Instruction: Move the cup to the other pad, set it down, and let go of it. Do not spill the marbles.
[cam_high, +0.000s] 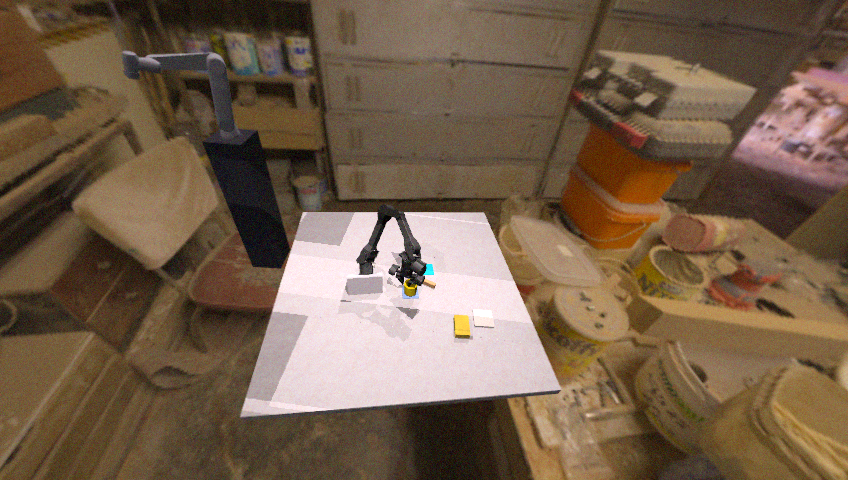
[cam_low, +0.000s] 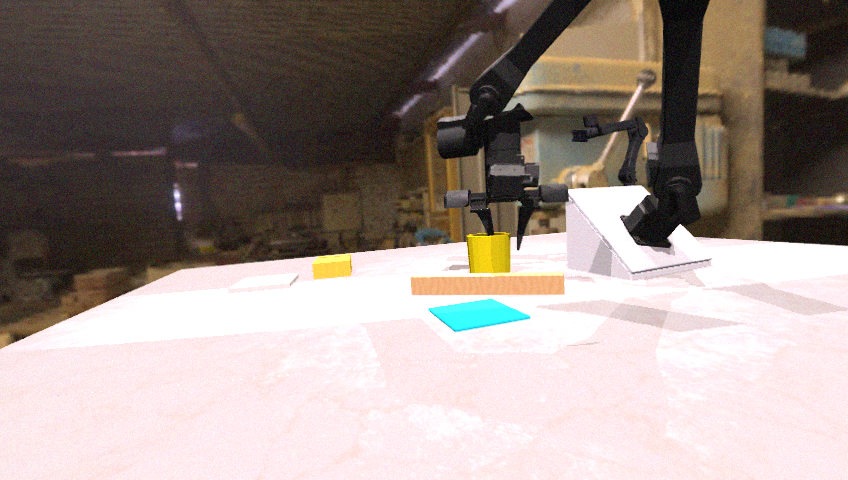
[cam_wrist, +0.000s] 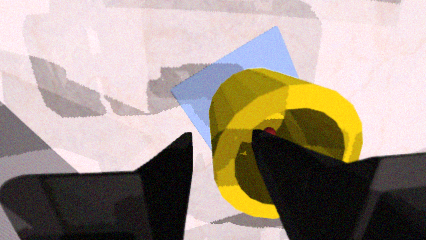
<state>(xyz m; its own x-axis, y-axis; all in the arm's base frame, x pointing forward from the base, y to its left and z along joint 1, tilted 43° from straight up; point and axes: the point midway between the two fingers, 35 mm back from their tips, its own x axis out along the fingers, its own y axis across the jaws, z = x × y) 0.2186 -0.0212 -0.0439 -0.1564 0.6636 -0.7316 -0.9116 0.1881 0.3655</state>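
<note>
Right now my gripper tip is 20 mm short of the yellow cup, 10 mm to the left of it and 10 mm above it. From my gripper tip the other things lie so: blue pad (20 mm ahead, 10 mm to the right, 50 mm below); then wooden bar (70 mm ahead, 80 mm to the left, 40 mm below); then cyan pad (110 mm ahead, 170 mm to the left, 50 mm below).
</note>
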